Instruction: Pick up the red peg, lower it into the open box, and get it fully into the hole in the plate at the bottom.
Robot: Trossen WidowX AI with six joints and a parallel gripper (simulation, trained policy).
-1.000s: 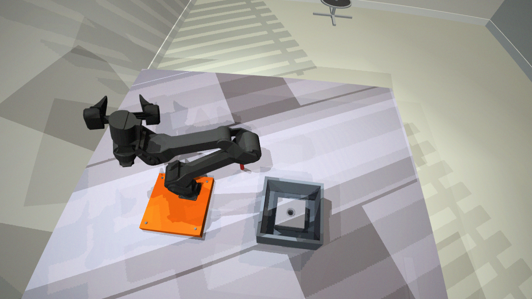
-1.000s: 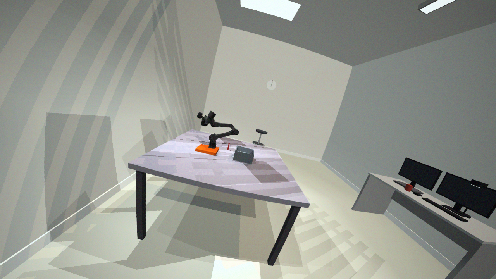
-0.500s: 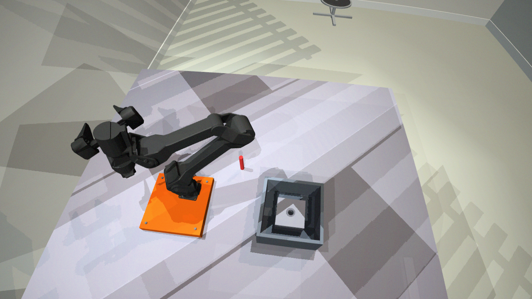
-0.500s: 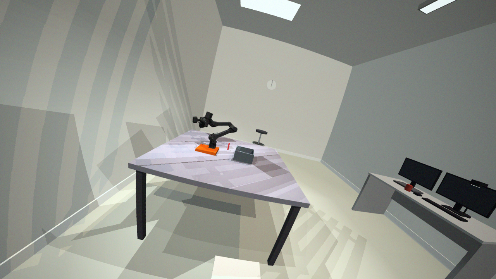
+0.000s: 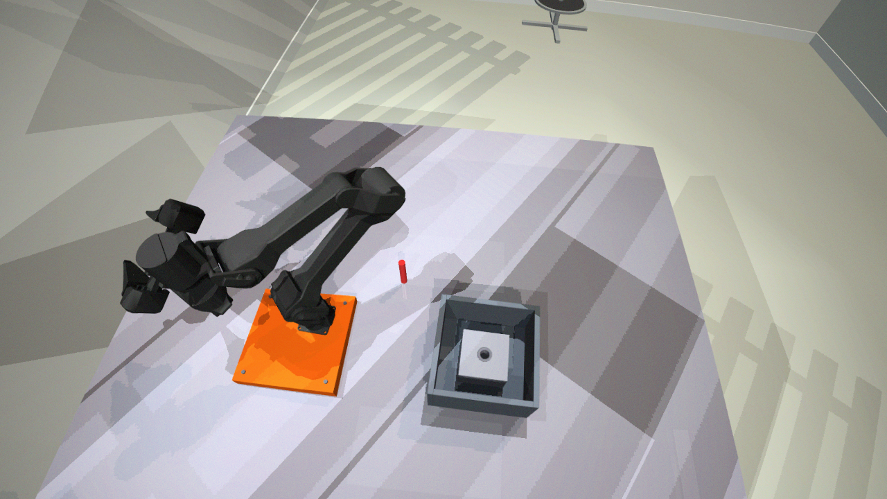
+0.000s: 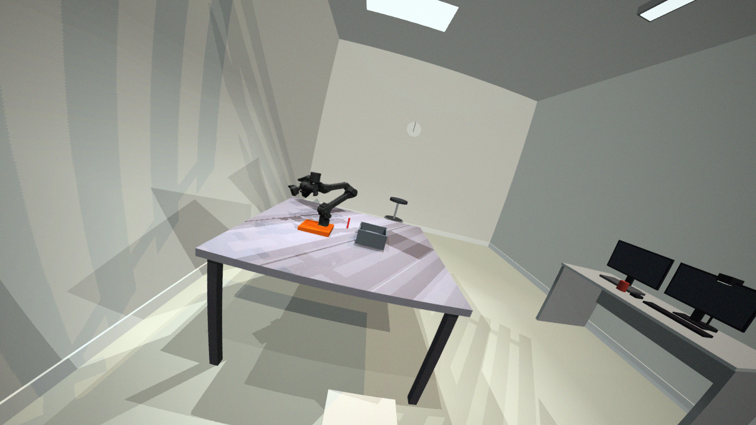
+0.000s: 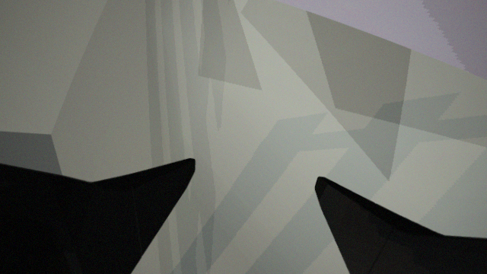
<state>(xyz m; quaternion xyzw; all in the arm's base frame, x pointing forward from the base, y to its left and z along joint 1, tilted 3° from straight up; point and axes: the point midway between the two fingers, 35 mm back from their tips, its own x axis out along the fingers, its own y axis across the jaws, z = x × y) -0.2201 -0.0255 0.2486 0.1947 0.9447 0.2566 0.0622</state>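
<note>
My gripper tip is now 420 mm short of the red peg, 220 mm above it and 130 mm to the right of it. The rest, counted from my gripper tip: grey box 610 mm ahead, 230 mm below, 30 mm to the right; then plate 610 mm ahead, 210 mm below, 30 mm to the right.
</note>
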